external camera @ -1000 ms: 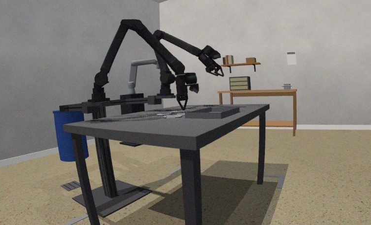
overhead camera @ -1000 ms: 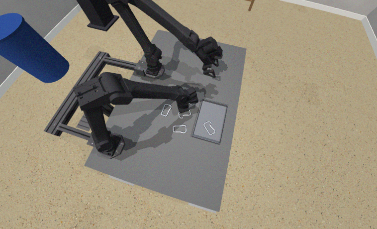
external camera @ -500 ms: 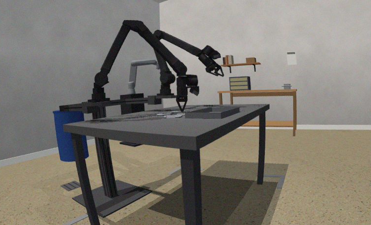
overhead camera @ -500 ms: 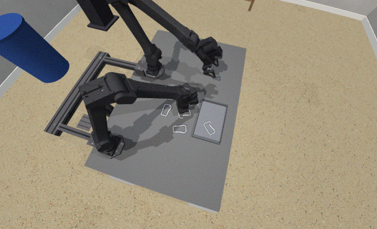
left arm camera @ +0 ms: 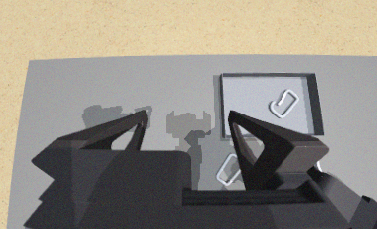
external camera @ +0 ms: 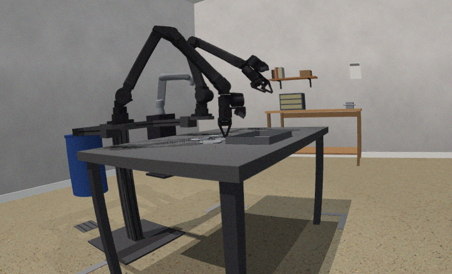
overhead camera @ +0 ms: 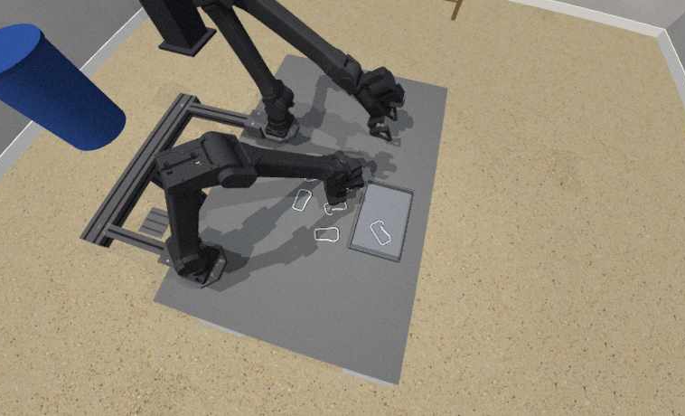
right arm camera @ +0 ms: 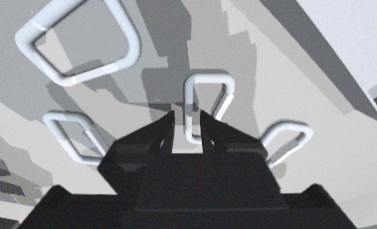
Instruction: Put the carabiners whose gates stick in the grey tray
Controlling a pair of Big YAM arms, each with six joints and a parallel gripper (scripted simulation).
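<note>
My right gripper is now 21 cm short of the grey tray, 1 cm to the left of it and 1 cm above it.
</note>
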